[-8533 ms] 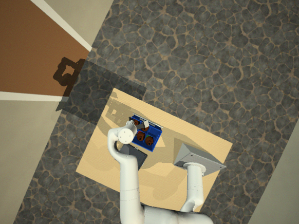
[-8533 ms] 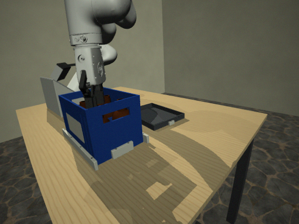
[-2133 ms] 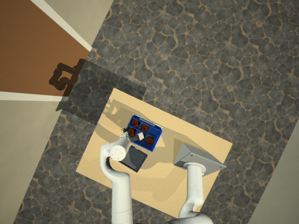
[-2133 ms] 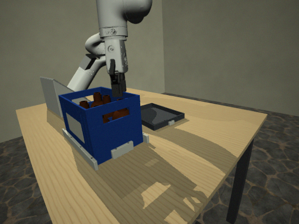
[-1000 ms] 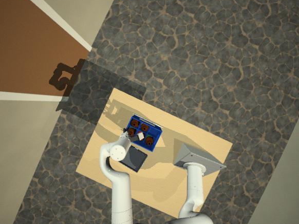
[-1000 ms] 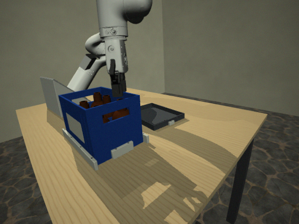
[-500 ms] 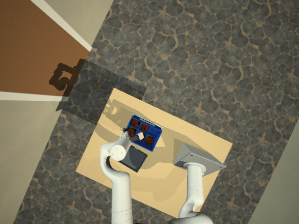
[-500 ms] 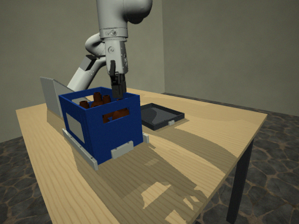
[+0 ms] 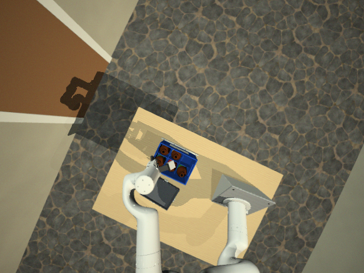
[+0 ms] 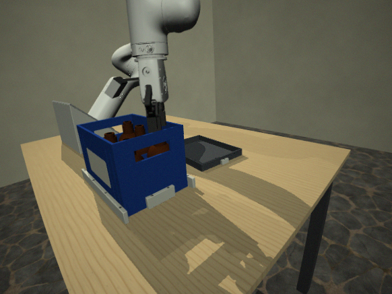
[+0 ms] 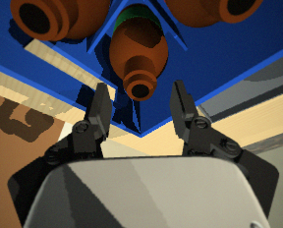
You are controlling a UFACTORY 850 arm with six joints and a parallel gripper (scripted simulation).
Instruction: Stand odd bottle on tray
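Now: hand 10 cm past the blue crate, 10 cm above it and 3 cm to the left of it. Also, from my hand: brown bottle 17 cm behind, 10 cm below, 3 cm to the left; dark tray 25 cm to the left, 17 cm below, 6 cm behind.
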